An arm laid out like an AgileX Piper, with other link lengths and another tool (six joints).
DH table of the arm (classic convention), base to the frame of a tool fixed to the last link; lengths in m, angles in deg. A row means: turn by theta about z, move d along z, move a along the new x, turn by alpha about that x. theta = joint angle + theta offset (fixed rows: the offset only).
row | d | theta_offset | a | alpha
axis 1 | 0.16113 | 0 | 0 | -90
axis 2 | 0 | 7.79 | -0.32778 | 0
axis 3 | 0 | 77.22 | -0.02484 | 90
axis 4 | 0.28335 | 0 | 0 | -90
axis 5 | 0 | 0 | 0 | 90
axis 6 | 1.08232 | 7.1 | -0.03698 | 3.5
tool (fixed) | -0.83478 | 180 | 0 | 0
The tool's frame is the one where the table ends.
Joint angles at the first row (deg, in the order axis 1, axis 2, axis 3, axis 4, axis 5, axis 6):
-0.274 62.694 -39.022 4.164 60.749 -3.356
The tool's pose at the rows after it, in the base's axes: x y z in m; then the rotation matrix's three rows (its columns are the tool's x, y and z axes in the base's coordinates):
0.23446 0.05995 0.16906; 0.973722 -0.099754 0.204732; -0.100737 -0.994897 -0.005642; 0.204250 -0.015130 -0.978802
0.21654 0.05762 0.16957; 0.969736 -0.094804 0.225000; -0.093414 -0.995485 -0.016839; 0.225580 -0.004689 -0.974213
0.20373 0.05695 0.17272; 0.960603 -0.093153 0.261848; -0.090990 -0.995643 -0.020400; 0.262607 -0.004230 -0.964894
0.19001 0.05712 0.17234; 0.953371 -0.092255 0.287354; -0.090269 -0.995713 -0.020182; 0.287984 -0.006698 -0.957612
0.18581 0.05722 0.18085; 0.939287 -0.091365 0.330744; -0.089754 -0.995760 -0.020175; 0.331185 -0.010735 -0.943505
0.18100 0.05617 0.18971; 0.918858 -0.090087 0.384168; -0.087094 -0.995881 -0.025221; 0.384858 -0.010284 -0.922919
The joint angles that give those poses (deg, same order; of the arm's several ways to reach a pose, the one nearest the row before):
-0.274 57.536 -35.738 3.675 61.089 -3.356
-0.273 52.696 -33.335 2.916 62.339 -3.355
-0.271 47.882 -31.384 2.681 63.027 -3.353
-0.277 43.357 -29.319 2.683 63.968 -3.360
-0.270 39.916 -29.101 2.680 64.577 -3.353
-0.268 35.819 -28.677 2.368 64.972 -3.350

